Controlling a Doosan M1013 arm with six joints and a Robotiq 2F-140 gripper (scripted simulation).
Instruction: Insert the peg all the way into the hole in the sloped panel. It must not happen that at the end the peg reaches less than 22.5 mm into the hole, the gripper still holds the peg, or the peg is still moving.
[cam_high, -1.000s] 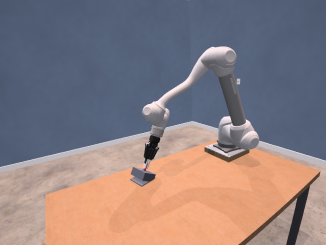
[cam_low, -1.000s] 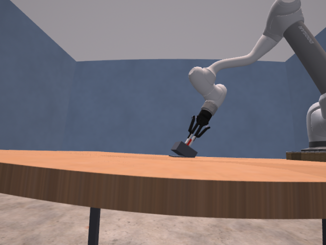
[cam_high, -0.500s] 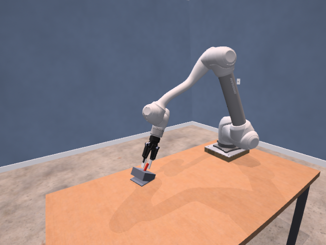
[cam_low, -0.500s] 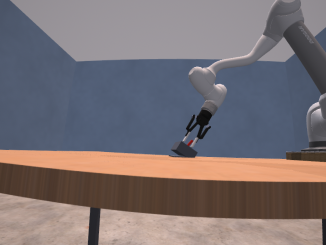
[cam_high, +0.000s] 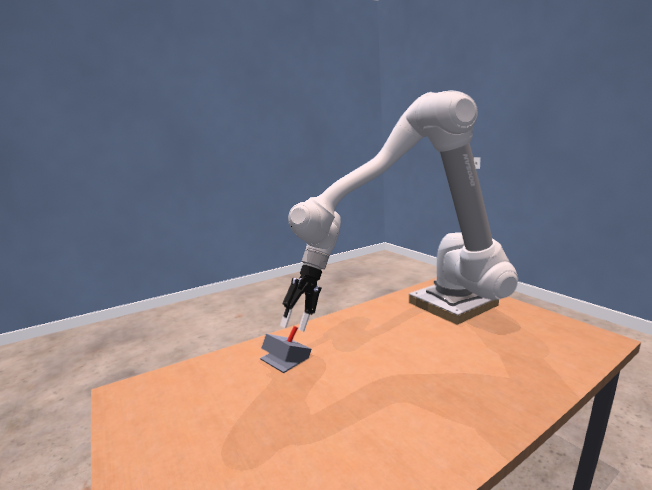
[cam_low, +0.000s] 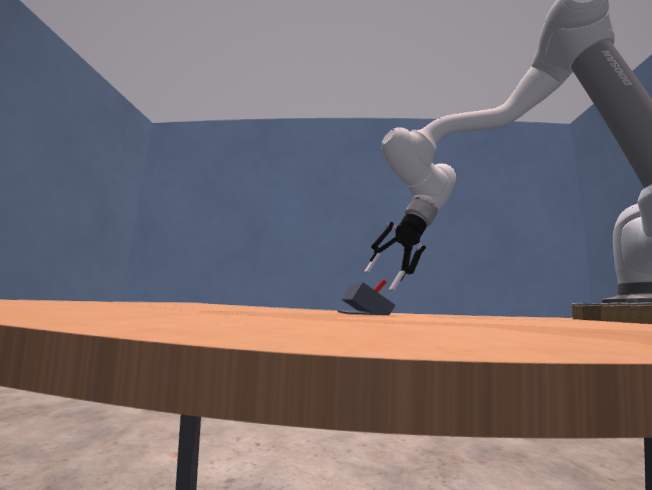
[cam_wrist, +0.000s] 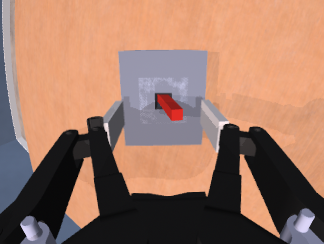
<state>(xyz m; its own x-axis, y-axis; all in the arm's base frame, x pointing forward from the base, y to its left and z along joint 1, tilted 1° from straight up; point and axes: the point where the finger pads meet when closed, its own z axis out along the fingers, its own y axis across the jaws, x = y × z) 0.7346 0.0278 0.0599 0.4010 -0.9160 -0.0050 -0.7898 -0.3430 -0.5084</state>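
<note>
Right now the red peg is 20 mm ahead of my hand, 10 mm to the left of it and 50 mm below it.
</note>
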